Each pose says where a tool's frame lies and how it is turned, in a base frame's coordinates. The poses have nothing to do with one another.
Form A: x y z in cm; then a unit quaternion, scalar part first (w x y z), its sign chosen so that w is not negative.
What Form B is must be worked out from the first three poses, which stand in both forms.
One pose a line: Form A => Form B
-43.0, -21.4, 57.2, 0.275, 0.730, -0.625, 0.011 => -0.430, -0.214, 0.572, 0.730, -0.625, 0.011, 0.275
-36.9, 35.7, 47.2, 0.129, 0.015, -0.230, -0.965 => -0.369, 0.357, 0.472, 0.015, -0.230, -0.965, 0.129
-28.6, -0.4, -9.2, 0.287, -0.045, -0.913, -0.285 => -0.286, -0.004, -0.092, -0.045, -0.913, -0.285, 0.287
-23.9, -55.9, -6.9, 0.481, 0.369, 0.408, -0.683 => -0.239, -0.559, -0.069, 0.369, 0.408, -0.683, 0.481
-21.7, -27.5, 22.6, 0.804, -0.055, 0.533, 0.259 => -0.217, -0.275, 0.226, -0.055, 0.533, 0.259, 0.804
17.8, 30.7, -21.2, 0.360, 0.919, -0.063, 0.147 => 0.178, 0.307, -0.212, 0.919, -0.063, 0.147, 0.360
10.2, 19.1, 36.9, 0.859, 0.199, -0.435, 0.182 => 0.102, 0.191, 0.369, 0.199, -0.435, 0.182, 0.859
